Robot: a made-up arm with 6 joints.
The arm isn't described. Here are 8 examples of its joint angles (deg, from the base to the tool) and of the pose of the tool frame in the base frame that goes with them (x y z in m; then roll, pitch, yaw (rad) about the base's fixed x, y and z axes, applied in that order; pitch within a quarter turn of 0, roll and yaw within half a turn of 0).
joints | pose
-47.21 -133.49 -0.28 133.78 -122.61 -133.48 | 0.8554 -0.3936 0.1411 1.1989 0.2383 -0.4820
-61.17 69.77 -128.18 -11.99 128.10 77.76 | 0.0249 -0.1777 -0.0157 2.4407 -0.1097 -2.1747
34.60 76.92 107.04 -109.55 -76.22 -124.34 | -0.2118 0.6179 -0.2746 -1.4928 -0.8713 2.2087
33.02 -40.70 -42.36 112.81 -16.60 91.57 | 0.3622 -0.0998 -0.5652 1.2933 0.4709 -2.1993
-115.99 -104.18 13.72 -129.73 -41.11 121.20 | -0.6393 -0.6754 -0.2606 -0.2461 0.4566 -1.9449
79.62 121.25 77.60 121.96 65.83 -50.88 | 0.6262 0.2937 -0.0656 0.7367 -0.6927 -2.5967
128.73 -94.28 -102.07 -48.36 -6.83 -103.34 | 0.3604 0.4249 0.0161 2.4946 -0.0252 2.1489
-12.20 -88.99 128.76 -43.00 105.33 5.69 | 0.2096 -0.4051 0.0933 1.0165 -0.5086 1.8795
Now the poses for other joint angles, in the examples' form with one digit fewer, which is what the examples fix.
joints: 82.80 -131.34 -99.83 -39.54 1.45 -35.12
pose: 0.298 0.118 -0.234 -3.102 0.212 2.529
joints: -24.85 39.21 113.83 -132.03 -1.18 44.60
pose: 0.350 0.324 -0.076 3.074 0.333 -0.931
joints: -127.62 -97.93 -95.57 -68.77 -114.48 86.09
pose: -0.386 0.174 -0.390 -0.484 1.208 -2.626
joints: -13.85 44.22 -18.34 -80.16 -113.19 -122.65
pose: 0.351 0.123 0.636 2.469 -0.324 2.638
